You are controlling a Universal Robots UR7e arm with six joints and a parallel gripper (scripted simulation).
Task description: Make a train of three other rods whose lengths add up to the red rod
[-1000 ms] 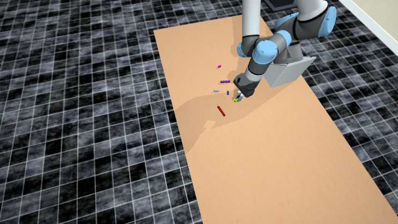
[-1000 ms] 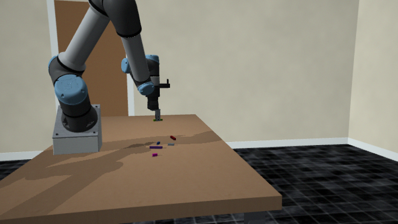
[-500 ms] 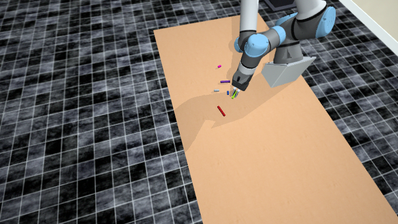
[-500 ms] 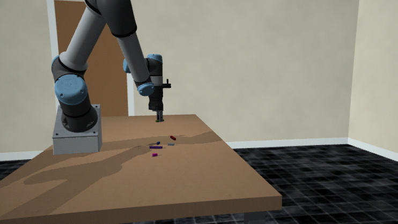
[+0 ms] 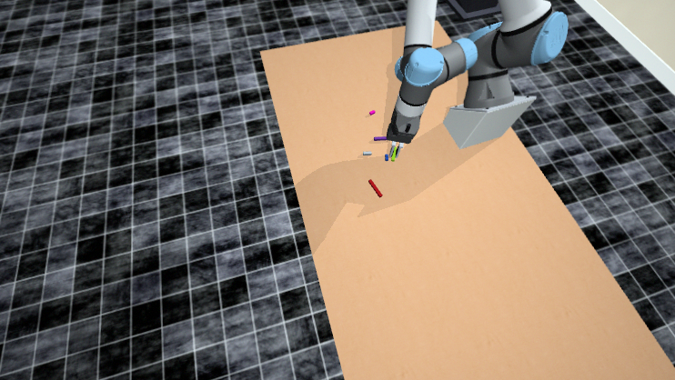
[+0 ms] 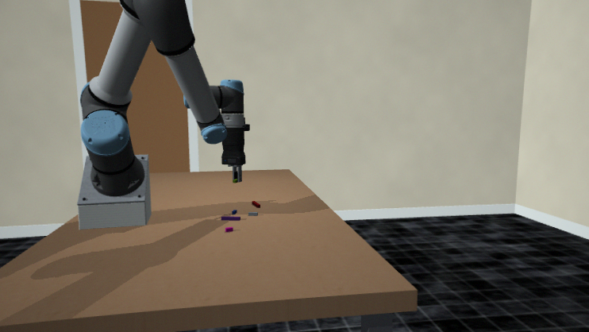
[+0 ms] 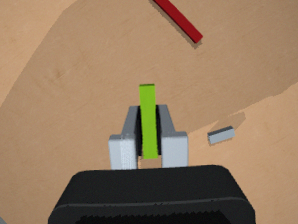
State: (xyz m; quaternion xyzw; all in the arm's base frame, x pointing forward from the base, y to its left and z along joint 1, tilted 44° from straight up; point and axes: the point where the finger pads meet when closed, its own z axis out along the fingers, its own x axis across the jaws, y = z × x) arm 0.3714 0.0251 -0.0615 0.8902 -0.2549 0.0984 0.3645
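My hand is 110 mm above the grey rod, 90 mm to the left of it and 40 mm short of it. From my hand the other things lie so: red rod (110 mm below, 70 mm ahead, 50 mm to the left); purple rod (130 mm to the right, 110 mm below, 30 mm behind); lime rod (10 mm below).
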